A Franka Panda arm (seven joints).
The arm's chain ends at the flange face. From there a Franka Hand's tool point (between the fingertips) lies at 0.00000 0.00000 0.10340 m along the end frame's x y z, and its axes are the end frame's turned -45 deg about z.
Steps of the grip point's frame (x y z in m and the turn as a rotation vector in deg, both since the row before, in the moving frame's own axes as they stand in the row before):
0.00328 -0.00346 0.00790 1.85 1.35 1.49
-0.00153 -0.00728 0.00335 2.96 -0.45 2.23
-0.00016 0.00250 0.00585 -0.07 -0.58 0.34
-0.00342 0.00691 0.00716 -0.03 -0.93 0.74
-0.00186 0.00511 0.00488 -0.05 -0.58 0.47
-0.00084 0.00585 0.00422 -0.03 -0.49 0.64
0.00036 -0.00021 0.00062 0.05 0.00 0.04
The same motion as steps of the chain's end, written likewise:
0.00046 -0.00068 0.00798 2.26 -0.35 1.49
-0.00194 -0.00078 0.00349 1.77 -2.41 2.23
0.00231 0.00105 0.00586 -0.46 -0.36 0.34
0.00362 0.00609 0.00717 -0.68 -0.64 0.74
0.00298 0.00413 0.00489 -0.45 -0.37 0.47
0.00413 0.00407 0.00422 -0.37 -0.33 0.64
0.00017 -0.00034 0.00062 0.04 -0.04 0.04

